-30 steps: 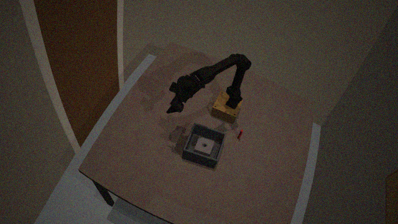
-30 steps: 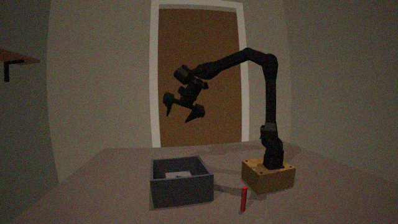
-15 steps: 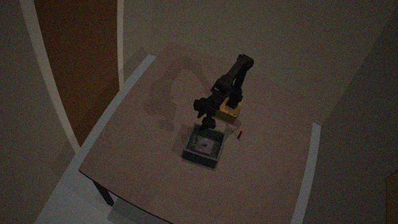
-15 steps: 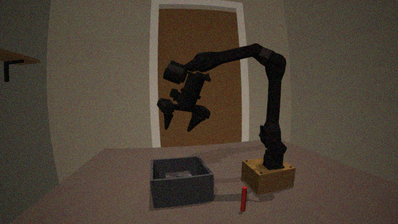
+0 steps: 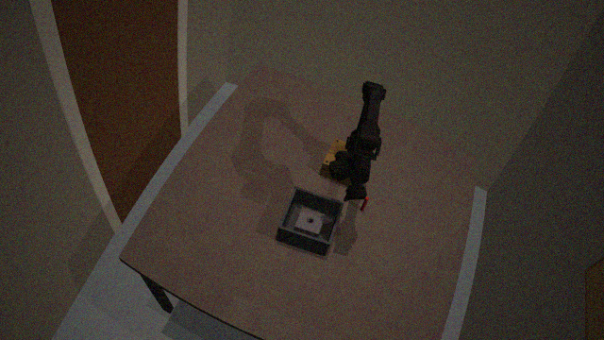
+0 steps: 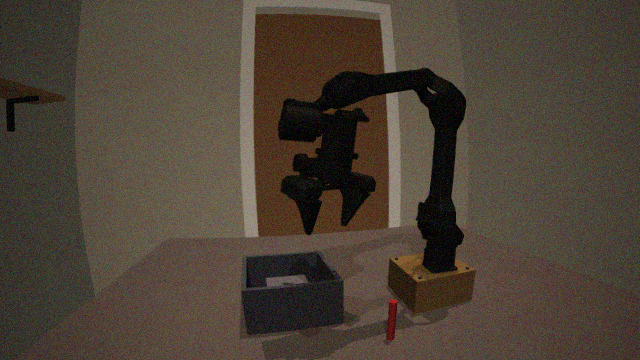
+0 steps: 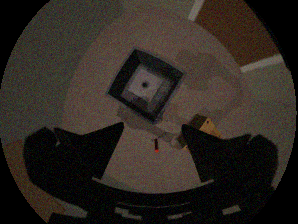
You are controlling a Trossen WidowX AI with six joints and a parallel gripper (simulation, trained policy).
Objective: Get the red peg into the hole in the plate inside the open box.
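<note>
Now: the red peg 11 cm behind my gripper tip, 9 cm to the left of it and 15 cm below it. From my gripper tip the other things lie so: dark box (8 cm ahead, 5 cm to the right, 17 cm below); then plate (8 cm ahead, 5 cm to the right, 15 cm below).
</note>
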